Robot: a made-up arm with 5 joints.
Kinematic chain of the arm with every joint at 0, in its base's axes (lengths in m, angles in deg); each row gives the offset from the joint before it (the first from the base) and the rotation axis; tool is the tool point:
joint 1: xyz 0 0 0.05 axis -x
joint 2: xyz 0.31 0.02 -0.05 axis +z
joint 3: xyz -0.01 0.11 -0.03 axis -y
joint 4: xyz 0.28 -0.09 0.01 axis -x
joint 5: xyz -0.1 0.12 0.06 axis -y
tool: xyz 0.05 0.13 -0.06
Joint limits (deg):
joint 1: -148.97..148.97
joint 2: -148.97..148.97
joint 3: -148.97..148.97
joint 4: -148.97..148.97
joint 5: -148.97..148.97
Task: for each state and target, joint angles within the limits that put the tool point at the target. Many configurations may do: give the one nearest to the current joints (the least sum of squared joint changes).
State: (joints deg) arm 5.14 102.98 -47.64 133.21 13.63
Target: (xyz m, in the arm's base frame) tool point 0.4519 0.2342 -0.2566
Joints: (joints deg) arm -15.96 104.99 -40.01 143.75 21.44
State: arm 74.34 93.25 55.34 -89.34 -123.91
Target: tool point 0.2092 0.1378 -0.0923
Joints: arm 114.64 81.71 13.13 -61.61 -111.87
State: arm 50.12 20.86 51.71 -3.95 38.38
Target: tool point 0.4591 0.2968 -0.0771
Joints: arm 42.20 4.27 39.55 6.09 39.14
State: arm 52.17 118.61 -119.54 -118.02 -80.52
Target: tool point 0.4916 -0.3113 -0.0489
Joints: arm 75.36 113.03 -148.97 -142.03 -38.65
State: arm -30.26 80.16 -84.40 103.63 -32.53
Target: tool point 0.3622 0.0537 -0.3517
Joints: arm -20.72 91.16 -64.08 108.01 8.22
